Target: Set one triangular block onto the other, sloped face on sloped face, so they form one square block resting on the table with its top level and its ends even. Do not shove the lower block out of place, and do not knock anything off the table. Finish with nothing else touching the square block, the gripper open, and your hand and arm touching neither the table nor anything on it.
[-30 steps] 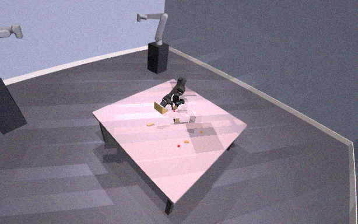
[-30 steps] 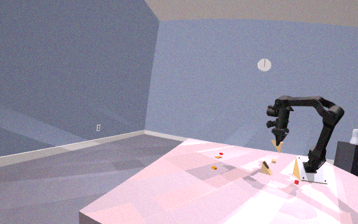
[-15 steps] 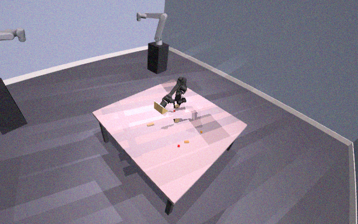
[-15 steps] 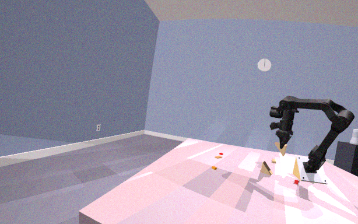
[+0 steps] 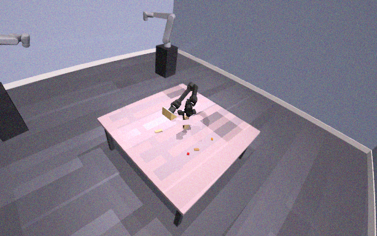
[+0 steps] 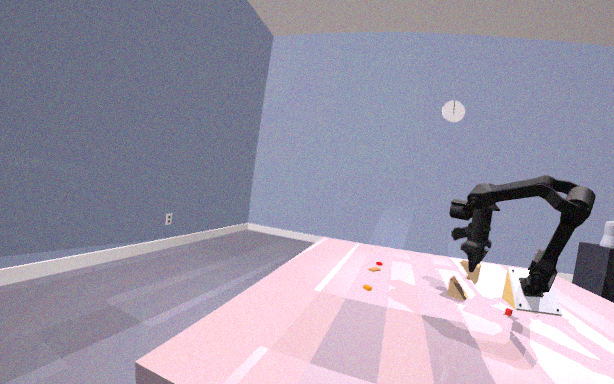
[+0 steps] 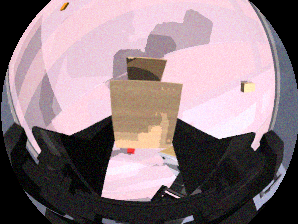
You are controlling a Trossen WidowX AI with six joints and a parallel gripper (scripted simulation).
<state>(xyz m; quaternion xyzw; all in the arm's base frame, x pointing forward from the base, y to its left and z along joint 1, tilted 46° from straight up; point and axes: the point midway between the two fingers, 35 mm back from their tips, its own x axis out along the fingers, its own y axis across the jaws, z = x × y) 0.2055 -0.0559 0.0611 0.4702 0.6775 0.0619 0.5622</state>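
Now: the red cube 9 cm to the left of my gripper tip, 9 cm below it and 9 cm behind it. Round my gripper tip: tan triangular block (1 cm above); orange bit (33 cm ahead, 9 cm below, 4 cm to the left).
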